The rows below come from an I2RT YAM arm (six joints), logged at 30 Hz.
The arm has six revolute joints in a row. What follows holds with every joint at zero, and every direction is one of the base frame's. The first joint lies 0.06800 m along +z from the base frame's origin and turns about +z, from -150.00 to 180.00 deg. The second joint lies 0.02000 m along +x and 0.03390 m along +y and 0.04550 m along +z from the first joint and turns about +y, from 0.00 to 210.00 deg. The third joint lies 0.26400 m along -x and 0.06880 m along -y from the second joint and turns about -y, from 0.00 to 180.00 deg. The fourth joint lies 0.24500 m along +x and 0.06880 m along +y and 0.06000 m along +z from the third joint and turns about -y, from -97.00 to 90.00 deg. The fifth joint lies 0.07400 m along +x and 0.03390 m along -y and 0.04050 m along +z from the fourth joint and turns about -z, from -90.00 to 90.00 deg. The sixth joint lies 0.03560 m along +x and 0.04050 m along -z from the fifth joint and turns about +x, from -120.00 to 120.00 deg. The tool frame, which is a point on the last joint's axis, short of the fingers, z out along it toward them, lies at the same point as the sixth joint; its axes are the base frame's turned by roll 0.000, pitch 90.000 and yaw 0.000 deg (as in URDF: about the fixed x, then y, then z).
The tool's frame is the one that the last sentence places.
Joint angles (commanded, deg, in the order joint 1, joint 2, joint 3, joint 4, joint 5, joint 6), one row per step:
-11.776, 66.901, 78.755, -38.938, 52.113, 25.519
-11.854, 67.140, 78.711, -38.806, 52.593, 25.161
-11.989, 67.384, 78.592, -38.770, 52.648, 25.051
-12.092, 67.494, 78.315, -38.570, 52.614, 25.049
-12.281, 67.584, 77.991, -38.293, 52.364, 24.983
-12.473, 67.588, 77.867, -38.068, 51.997, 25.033
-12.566, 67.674, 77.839, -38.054, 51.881, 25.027
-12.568, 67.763, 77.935, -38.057, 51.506, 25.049
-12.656, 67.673, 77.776, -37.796, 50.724, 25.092
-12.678, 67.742, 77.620, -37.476, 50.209, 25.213
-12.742, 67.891, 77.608, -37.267, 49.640, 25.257
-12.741, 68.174, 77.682, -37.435, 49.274, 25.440
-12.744, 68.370, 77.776, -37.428, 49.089, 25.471
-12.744, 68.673, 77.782, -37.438, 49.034, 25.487
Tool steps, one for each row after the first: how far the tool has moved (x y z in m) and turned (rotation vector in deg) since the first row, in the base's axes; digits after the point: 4 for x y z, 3 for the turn. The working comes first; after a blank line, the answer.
Tool pose at each row, in the base's axes (x y z in m, rotation vector in deg; the steps are taken from these numbers as rounded here):
0.2187, -0.0743, 0.4217, 63.763, 90.050, -43.579
0.2197, -0.0750, 0.4209, 63.768, 90.124, -44.412
0.2210, -0.0759, 0.4194, 63.805, 90.410, -44.794
0.2219, -0.0765, 0.4178, 63.864, 90.558, -44.925
0.2227, -0.0773, 0.4160, 63.866, 90.786, -44.919
0.2230, -0.0781, 0.4156, 63.922, 90.783, -44.605
0.2234, -0.0785, 0.4151, 63.944, 90.904, -44.607
0.2239, -0.0785, 0.4152, 63.804, 91.094, -44.225
0.2241, -0.0786, 0.4149, 63.594, 91.282, -43.394
0.2251, -0.0787, 0.4141, 63.487, 91.388, -42.778
0.2262, -0.0790, 0.4137, 63.334, 91.598, -42.211
0.2276, -0.0791, 0.4127, 63.294, 92.032, -41.912
0.2286, -0.0793, 0.4124, 63.237, 92.200, -41.757
0.2302, -0.0796, 0.4113, 63.213, 92.508, -41.840

0.0010, -0.0007, -0.0008, -0.316, 0.510, -0.405
0.0023, -0.0016, -0.0023, -0.314, 0.934, -0.557
0.0032, -0.0022, -0.0039, -0.261, 1.115, -0.628
0.0040, -0.0030, -0.0057, -0.143, 1.284, -0.576
0.0043, -0.0038, -0.0061, 0.021, 1.108, -0.456
0.0047, -0.0042, -0.0066, 0.094, 1.200, -0.444
0.0052, -0.0042, -0.0065, 0.268, 1.139, -0.119
0.0054, -0.0043, -0.0068, 0.593, 0.836, 0.476
0.0064, -0.0044, -0.0076, 0.848, 0.586, 0.878
0.0075, -0.0047, -0.0080, 1.107, 0.444, 1.307
0.0089, -0.0048, -0.0090, 1.430, 0.615, 1.577
0.0099, -0.0050, -0.0093, 1.547, 0.661, 1.728
0.0115, -0.0053, -0.0104, 1.651, 0.941, 1.768

